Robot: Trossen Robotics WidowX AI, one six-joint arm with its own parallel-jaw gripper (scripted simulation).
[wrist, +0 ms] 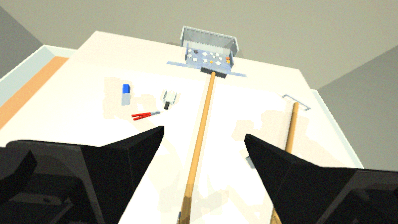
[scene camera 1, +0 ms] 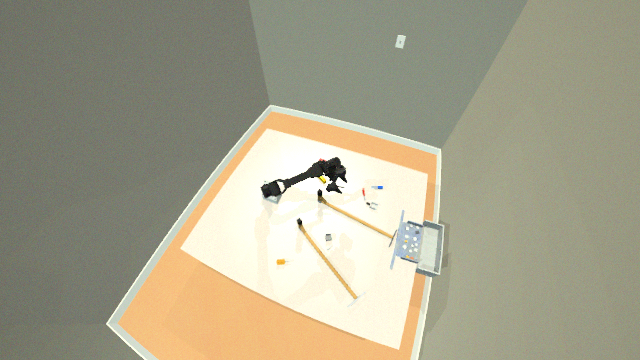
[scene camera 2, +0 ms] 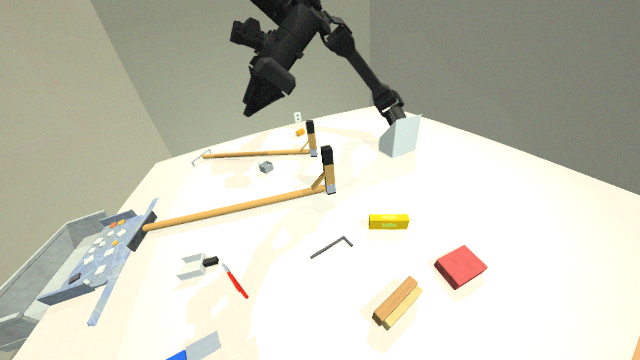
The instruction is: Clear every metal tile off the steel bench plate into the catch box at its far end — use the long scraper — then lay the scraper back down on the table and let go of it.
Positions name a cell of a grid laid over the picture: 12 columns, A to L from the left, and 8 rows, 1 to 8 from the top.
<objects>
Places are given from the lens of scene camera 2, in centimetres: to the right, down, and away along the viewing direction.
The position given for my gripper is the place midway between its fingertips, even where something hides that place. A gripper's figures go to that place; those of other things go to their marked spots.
my gripper (scene camera 2: E3): -15, -14, 33
red block (scene camera 2: I6): 25, 16, 28
wooden block (scene camera 2: H7): 12, 19, 24
long scraper (scene camera 2: G4): 2, -1, 48
The marked spots on the long scraper and the wooden block are 33 cm apart.
</objects>
